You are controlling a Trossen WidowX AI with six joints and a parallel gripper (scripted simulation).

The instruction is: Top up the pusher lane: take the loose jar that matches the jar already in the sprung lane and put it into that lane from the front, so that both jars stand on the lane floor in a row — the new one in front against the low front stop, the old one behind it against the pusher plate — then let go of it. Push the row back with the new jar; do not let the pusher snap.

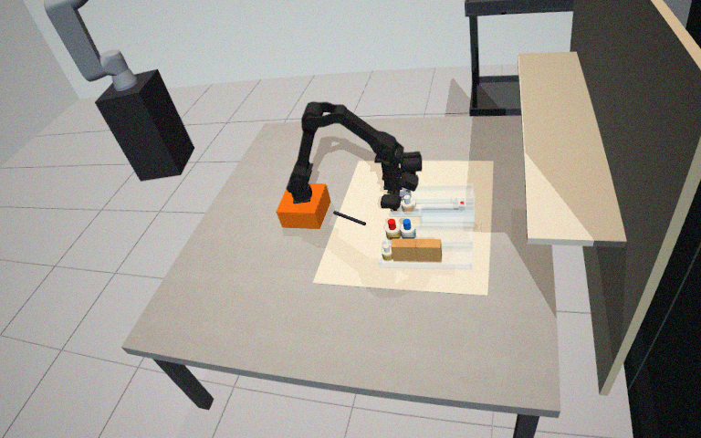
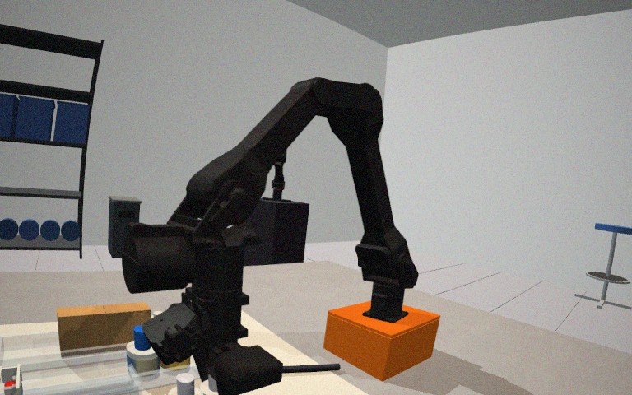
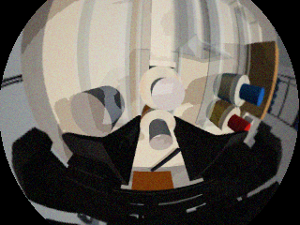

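My gripper tip is now 20 mm short of the grey-topped cylinder and 80 mm to the right of it. Round my gripper tip: black rod 170 mm behind, 10 mm to the right, 20 mm below; then clear sprung lane 150 mm ahead, 50 mm to the right, 10 mm below; then small jar 30 mm behind, 220 mm to the right, 10 mm above.
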